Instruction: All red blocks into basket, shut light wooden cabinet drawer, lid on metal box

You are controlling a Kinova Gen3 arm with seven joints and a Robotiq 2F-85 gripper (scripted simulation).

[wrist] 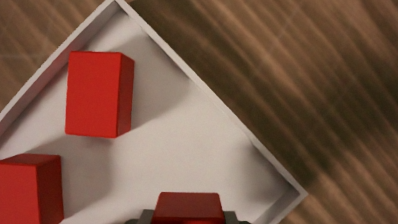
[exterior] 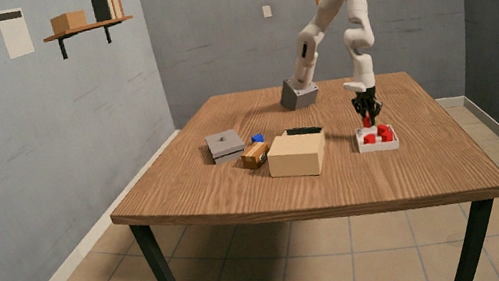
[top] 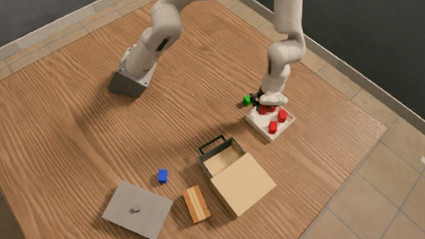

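My hand is 30 mm short of the white basket, 30 mm to the right of it and 60 mm above it. Also, from my hand: green block: 80 mm behind, 50 mm below; then light wooden cabinet: 170 mm ahead, 230 mm to the right, 30 mm below; then brown cardboard box: 200 mm ahead, 390 mm to the right, 40 mm below.
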